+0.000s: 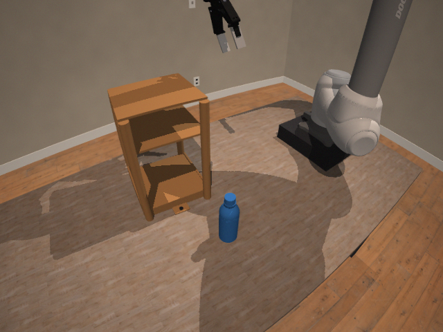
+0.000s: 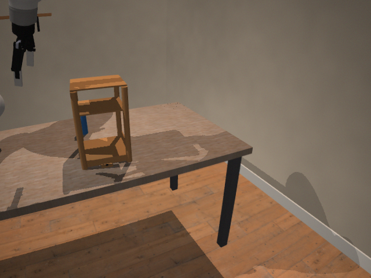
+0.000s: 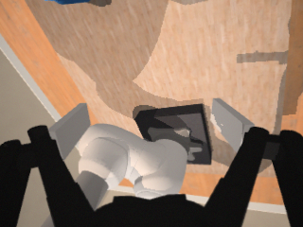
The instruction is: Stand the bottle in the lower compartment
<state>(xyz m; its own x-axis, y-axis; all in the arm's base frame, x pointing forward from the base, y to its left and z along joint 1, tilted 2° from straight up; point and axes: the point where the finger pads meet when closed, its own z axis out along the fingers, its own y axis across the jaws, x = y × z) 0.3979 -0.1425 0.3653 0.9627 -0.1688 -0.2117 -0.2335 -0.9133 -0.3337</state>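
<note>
My gripper is now 210 mm short of the blue bottle, 320 mm to the right of it and 320 mm above it. From my hand the other things lie so: orange shelving unit 280 mm ahead, 40 mm to the left, 250 mm below.
</note>
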